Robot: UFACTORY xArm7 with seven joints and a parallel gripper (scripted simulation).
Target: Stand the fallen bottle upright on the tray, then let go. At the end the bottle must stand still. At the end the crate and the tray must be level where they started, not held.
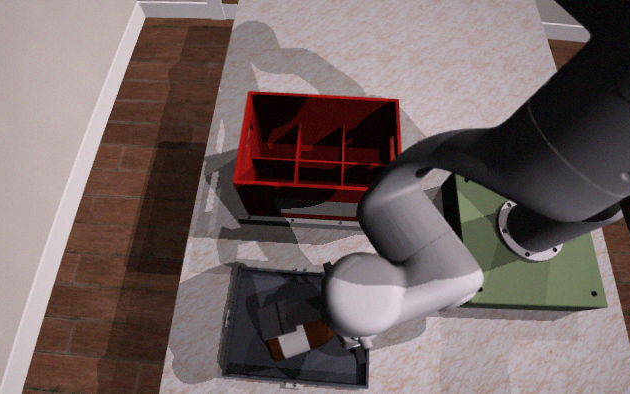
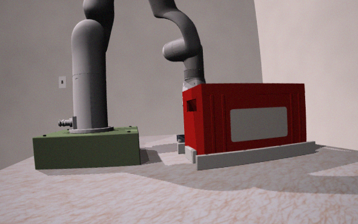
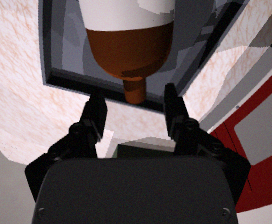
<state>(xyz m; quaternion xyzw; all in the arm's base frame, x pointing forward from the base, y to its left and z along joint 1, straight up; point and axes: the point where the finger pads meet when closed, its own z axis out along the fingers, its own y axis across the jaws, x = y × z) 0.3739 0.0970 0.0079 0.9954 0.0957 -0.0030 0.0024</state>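
Now: hand 50 mm short of the brown bottle, 10 mm to the right of it and 40 mm above it. The rest, counted from my hand: red crate (10 mm behind, 280 mm to the right); dark grey tray (70 mm ahead, 70 mm below).
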